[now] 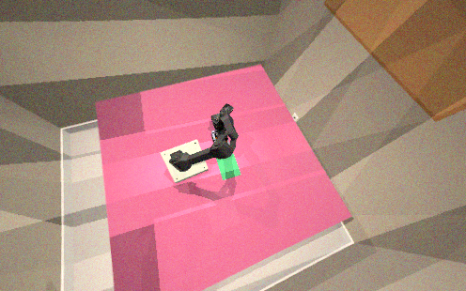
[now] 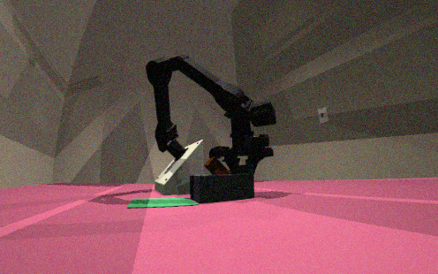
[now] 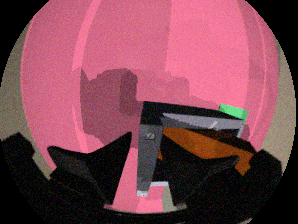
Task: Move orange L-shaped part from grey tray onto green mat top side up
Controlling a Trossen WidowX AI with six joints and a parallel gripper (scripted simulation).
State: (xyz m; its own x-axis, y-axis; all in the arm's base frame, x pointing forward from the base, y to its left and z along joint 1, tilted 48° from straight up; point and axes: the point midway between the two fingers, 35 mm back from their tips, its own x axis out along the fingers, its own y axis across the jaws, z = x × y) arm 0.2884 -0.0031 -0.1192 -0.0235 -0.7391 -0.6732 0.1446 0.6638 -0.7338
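The orange L-shaped part lies 50 mm to the right of my gripper tip, 20 mm behind it and 10 mm above it. The rest, counted from my gripper tip: green mat 220 mm to the right, 50 mm below, 40 mm behind.
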